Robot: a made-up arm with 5 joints. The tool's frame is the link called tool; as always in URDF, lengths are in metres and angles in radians.
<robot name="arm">
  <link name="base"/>
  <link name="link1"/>
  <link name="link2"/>
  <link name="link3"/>
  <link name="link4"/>
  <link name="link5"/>
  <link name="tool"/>
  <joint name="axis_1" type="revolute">
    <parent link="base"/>
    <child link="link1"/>
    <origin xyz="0.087 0 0.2" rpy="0 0 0"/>
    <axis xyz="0 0 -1"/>
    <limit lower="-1.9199" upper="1.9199" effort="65" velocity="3.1"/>
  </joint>
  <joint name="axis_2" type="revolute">
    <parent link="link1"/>
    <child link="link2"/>
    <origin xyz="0.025 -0.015 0.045" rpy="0 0 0"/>
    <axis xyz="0 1 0"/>
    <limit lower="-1.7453" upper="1.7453" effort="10" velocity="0.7"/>
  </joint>
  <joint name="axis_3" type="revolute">
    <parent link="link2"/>
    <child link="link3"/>
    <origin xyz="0.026 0 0.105" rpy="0 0 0"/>
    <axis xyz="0 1 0"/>
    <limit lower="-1.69" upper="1.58" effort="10" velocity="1.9"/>
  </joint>
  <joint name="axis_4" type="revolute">
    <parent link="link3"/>
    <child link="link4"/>
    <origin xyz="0.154 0 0.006" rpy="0 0 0"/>
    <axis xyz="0 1 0"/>
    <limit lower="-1.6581" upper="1.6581" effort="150" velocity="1.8"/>
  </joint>
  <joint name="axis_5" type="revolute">
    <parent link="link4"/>
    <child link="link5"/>
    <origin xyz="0.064 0.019 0" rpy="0 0 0"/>
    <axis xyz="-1 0 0"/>
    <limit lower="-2.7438" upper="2.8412" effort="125" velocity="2"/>
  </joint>
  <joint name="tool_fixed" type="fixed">
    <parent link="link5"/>
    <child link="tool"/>
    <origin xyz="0 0 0" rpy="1.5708 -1.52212 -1.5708"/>
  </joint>
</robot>
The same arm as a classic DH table. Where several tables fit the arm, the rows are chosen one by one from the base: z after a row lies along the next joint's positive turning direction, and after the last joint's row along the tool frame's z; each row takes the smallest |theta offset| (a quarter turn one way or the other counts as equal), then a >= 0, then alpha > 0; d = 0 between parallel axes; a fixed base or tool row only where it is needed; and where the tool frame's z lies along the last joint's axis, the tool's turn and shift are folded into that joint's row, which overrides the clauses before.
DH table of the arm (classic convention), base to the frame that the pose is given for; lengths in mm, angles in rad. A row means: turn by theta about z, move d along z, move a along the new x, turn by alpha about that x. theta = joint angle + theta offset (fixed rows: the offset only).
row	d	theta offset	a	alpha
base (fixed)	0.0	0.0000	87.0	3.1416
axis_1	-245.0	0.0000	25.0	1.5708
axis_2	0.0	-1.3281	108.2	0.0000
axis_3	0.0	1.2891	154.1	0.0000
axis_4	4.0	-1.5319	0.0	1.5708
axis_5	-64.0	-0.0487	0.0	0.0000
Joint limits (rad, base to tool): -1.9199..1.9199 -1.7453..1.7453 -1.6900..1.5800 -1.6581..1.6581 -2.7438..2.8412

